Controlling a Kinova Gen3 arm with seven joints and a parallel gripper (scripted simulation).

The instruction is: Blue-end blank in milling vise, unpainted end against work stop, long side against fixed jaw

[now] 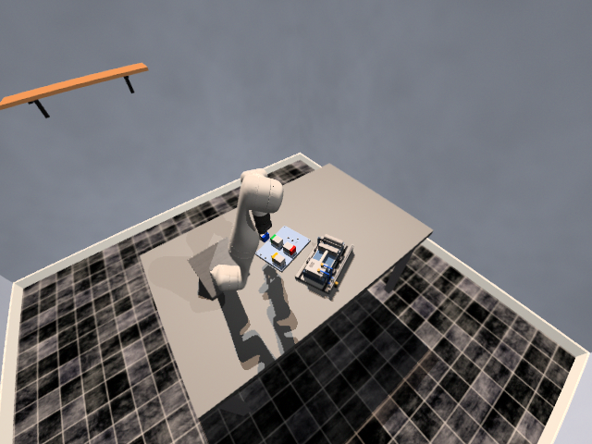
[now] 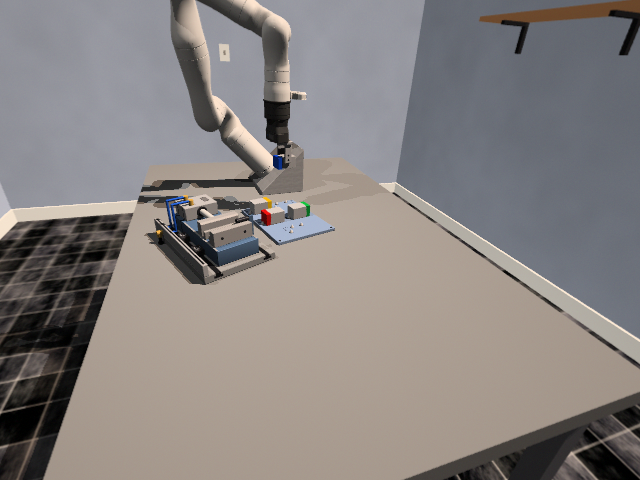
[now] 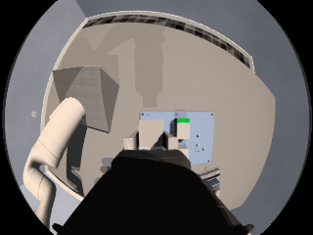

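Now: hand 20 mm above the blue-ended blank. Round my hand: yellow-ended blank: 150 mm below, 80 mm to the right, 30 mm ahead; red-ended blank: 150 mm below, 120 mm ahead, 50 mm to the right; green-ended blank: 150 mm below, 80 mm ahead, 30 mm to the left.
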